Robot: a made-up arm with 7 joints. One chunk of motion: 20 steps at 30 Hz.
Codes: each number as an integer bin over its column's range. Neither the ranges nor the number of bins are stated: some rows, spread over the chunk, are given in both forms.
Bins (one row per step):
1: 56 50 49 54 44 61
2: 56 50 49 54 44 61
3: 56 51 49 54 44 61
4: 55 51 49 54 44 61
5: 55 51 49 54 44 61
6: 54 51 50 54 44 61
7: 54 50 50 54 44 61
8: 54 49 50 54 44 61
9: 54 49 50 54 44 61
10: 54 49 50 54 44 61
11: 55 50 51 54 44 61
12: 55 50 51 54 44 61
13: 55 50 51 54 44 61
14: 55 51 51 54 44 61
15: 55 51 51 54 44 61
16: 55 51 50 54 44 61
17: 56 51 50 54 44 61
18: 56 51 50 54 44 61
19: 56 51 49 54 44 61
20: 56 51 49 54 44 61
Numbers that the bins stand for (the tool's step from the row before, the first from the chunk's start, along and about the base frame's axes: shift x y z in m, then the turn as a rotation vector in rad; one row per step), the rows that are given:
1: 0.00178 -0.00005 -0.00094 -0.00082 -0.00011 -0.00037
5: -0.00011 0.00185 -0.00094 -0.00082 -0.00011 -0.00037
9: -0.00200 -0.00195 0.00094 -0.00082 -0.00011 -0.00037
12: -0.00011 -0.00005 0.00282 -0.00082 -0.00011 -0.00037
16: -0.00011 0.00185 0.00094 -0.00082 -0.00011 -0.00037
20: 0.00178 0.00185 -0.00094 -0.00082 -0.00011 -0.00037
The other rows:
2: 0.00178 -0.00005 -0.00094 -0.00082 -0.00011 -0.00037
3: 0.00178 0.00185 -0.00094 -0.00082 -0.00011 -0.00037
4: -0.00011 0.00185 -0.00094 -0.00082 -0.00011 -0.00037
6: -0.00200 0.00185 0.00094 -0.00082 -0.00011 -0.00037
7: -0.00200 -0.00005 0.00094 -0.00082 -0.00011 -0.00037
8: -0.00200 -0.00195 0.00094 -0.00082 -0.00011 -0.00037
10: -0.00200 -0.00195 0.00094 -0.00082 -0.00011 -0.00037
11: -0.00011 -0.00005 0.00282 -0.00082 -0.00011 -0.00037
13: -0.00011 -0.00005 0.00282 -0.00082 -0.00011 -0.00037
14: -0.00011 0.00185 0.00282 -0.00082 -0.00011 -0.00037
15: -0.00011 0.00185 0.00282 -0.00082 -0.00011 -0.00037
17: 0.00178 0.00185 0.00094 -0.00082 -0.00011 -0.00037
18: 0.00178 0.00185 0.00094 -0.00082 -0.00011 -0.00037
19: 0.00178 0.00185 -0.00094 -0.00082 -0.00011 -0.00037

